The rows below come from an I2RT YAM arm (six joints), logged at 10 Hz.
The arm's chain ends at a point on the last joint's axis. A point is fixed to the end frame.
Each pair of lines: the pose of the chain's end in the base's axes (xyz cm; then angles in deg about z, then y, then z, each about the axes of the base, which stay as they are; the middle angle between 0 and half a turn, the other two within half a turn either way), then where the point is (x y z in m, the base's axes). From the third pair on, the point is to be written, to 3 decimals.
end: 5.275, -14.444, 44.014, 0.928, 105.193, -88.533
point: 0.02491 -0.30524 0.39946
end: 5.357, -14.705, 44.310, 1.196, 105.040, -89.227
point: 0.02377 -0.30757 0.40270
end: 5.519, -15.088, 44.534, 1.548, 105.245, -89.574
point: 0.024 -0.311 0.404
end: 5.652, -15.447, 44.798, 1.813, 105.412, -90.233
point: 0.024 -0.314 0.406
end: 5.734, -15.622, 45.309, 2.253, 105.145, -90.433
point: 0.024 -0.316 0.412
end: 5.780, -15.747, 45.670, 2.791, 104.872, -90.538
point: 0.024 -0.317 0.416
